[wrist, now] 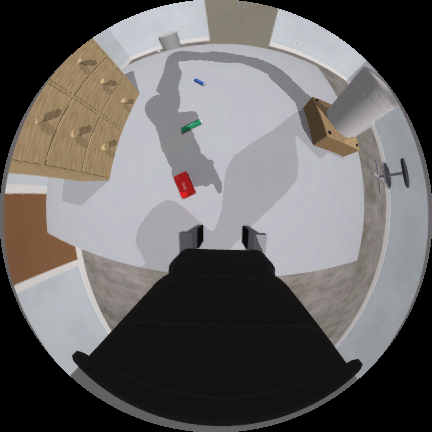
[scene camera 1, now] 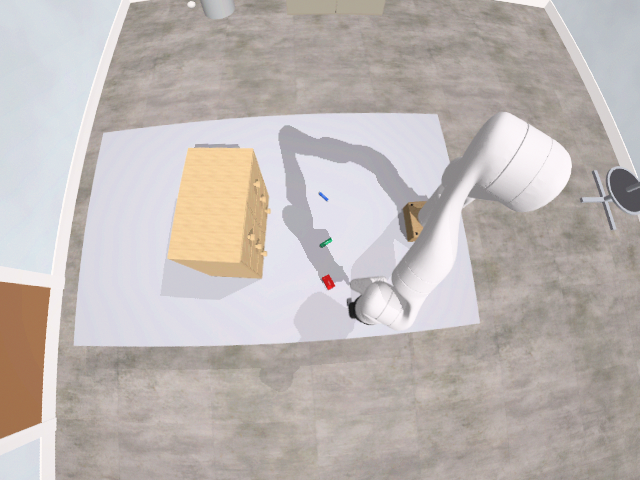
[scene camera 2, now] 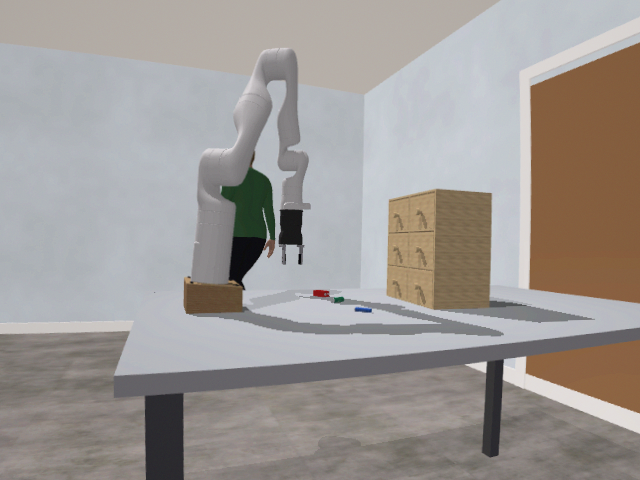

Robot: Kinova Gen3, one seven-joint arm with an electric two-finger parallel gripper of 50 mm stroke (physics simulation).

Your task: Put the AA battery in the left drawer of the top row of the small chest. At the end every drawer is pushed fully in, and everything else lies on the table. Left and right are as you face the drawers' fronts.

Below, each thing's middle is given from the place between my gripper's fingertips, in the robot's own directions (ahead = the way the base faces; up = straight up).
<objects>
Right now my hand is 39 cm short of the small wooden chest [scene camera 1: 207,234], 24 cm to the left of it and 6 cm below it.
</objects>
